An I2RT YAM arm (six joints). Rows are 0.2 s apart.
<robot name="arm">
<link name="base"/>
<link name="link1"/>
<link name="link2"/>
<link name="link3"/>
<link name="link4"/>
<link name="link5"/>
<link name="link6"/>
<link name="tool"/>
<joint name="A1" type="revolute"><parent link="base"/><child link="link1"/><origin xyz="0 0 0.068"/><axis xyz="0 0 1"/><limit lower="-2.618" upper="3.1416"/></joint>
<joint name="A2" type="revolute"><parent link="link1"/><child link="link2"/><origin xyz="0.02 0.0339 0.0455"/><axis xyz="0 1 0"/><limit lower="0" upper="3.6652"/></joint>
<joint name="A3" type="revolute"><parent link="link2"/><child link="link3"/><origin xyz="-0.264 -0.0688 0"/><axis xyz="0 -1 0"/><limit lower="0" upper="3.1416"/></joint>
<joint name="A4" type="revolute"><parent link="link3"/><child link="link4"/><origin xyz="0.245 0.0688 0.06"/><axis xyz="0 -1 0"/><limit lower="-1.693" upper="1.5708"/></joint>
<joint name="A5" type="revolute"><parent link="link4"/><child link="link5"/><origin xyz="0.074 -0.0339 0.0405"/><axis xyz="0 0 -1"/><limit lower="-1.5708" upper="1.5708"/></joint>
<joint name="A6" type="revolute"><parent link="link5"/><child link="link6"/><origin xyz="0.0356 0 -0.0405"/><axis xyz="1 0 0"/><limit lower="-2.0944" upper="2.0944"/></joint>
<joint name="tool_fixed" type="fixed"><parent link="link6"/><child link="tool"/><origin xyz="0 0 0" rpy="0 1.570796 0"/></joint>
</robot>
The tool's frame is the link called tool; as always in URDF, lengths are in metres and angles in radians.
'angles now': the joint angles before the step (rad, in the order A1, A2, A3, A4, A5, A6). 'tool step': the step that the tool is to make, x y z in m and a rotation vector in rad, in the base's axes. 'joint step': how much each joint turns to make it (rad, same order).
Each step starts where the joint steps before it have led.
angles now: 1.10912 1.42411 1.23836 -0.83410 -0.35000 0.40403
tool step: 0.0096 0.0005 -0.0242 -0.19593 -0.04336 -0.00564
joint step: -0.01581 0.07886 0.01158 -0.10810 0.10932 -0.06883
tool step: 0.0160 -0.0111 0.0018 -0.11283 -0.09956 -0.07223
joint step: -0.04925 0.01164 0.02938 -0.07337 0.14093 -0.02691
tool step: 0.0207 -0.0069 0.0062 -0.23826 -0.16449 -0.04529
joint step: -0.04135 0.06632 0.10139 -0.15174 0.25648 -0.06411
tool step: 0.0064 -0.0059 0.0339 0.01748 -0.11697 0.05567
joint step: -0.02115 -0.03143 0.09168 -0.02585 0.06649 -0.09812
